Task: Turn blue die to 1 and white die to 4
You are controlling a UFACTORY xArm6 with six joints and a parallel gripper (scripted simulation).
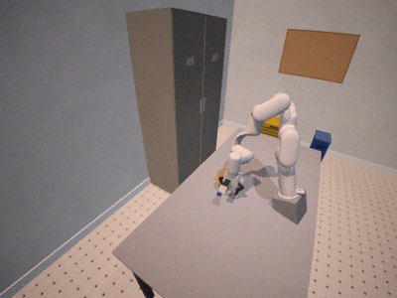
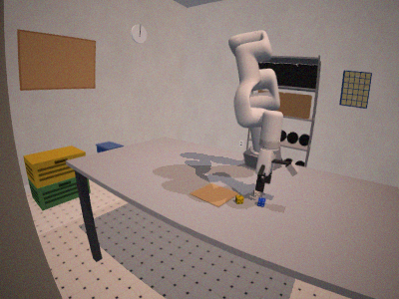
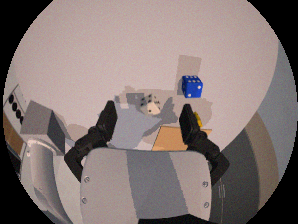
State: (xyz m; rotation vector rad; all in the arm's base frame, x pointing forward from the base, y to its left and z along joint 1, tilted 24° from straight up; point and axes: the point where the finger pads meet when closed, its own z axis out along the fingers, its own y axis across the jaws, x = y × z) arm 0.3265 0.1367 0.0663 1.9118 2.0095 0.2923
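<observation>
Right now my hand is 40 mm above the white die and 20 mm to the left of it. From my hand the other things lie so: blue die 60 mm ahead, 40 mm below, 20 mm to the left; then yellow die 90 mm ahead, 50 mm to the right, 40 mm below; then tan mat 160 mm to the right, 100 mm ahead, 50 mm below.
</observation>
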